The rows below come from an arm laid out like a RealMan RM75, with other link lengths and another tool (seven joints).
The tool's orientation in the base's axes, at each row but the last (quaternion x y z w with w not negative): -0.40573 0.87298 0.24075 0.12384; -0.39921 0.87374 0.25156 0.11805; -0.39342 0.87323 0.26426 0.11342; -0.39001 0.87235 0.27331 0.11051; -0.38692 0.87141 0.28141 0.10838; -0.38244 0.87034 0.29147 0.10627; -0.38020 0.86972 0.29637 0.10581; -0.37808 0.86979 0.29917 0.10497; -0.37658 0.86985 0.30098 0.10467; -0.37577 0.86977 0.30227 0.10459
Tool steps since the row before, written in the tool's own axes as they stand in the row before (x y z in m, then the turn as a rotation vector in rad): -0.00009 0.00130 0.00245 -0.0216 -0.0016 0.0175; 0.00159 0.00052 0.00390 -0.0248 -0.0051 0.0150; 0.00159 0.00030 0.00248 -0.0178 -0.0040 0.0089; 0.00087 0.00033 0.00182 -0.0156 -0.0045 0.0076; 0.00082 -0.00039 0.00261 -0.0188 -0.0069 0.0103; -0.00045 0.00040 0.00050 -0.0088 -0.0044 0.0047; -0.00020 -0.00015 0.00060 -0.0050 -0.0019 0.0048; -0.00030 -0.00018 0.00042 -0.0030 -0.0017 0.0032; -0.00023 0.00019 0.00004 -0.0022 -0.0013 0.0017; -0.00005 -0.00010 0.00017 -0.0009 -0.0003 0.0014
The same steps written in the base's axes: -0.00089 0.00206 -0.00164 0.0154 0.0222 -0.0066; -0.00141 0.00136 -0.00377 0.0201 0.0210 -0.0043; -0.00131 0.00053 -0.00260 0.0147 0.0139 -0.0017; -0.00087 0.00067 -0.00173 0.0137 0.0115 -0.0017; -0.00034 0.00078 -0.00263 0.0175 0.0137 -0.0036; 0.00000 0.00078 -0.00005 0.0091 0.0057 -0.0021; 0.00022 0.00040 -0.00046 0.0046 0.0048 -0.0026; 0.00032 0.00033 -0.00029 0.0032 0.0028 -0.0021; 0.00002 0.00026 0.00015 0.0024 0.0016 -0.0010; 0.00010 0.00008 -0.00016 0.0008 0.0012 -0.0009
